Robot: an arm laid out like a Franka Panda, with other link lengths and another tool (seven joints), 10 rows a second.
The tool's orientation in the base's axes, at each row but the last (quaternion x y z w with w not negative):
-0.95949, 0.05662, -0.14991, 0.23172
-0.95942, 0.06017, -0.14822, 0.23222
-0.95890, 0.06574, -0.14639, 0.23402
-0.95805, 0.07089, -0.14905, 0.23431
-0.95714, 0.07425, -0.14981, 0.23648
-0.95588, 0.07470, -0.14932, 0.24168
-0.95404, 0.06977, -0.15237, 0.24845
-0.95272, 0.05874, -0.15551, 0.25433
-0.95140, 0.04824, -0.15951, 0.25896
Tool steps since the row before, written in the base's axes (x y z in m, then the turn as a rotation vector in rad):
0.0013, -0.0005, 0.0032, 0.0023, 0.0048, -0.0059
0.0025, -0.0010, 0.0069, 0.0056, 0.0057, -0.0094
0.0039, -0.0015, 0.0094, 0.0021, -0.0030, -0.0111
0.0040, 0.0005, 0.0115, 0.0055, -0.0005, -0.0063
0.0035, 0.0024, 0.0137, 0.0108, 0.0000, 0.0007
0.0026, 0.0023, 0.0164, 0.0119, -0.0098, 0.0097
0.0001, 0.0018, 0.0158, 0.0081, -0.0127, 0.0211
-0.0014, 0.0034, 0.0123, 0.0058, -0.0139, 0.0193
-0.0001, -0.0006, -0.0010, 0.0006, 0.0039, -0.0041
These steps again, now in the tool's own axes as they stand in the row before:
0.0022, -0.0011, -0.0025, -0.0002, -0.0016, 0.0078
0.0043, -0.0024, -0.0055, 0.0019, -0.0009, 0.0122
0.0063, -0.0033, -0.0074, -0.0002, 0.0077, 0.0088
0.0066, -0.0061, -0.0082, 0.0037, 0.0030, 0.0069
0.0062, -0.0089, -0.0094, 0.0104, -0.0011, 0.0029
0.0061, -0.0101, -0.0119, 0.0158, 0.0030, -0.0086
0.0038, -0.0094, -0.0123, 0.0157, 0.0001, -0.0206
0.0013, -0.0091, -0.0090, 0.0133, 0.0021, -0.0205
-0.0003, 0.0010, 0.0005, -0.0013, -0.0013, 0.0054

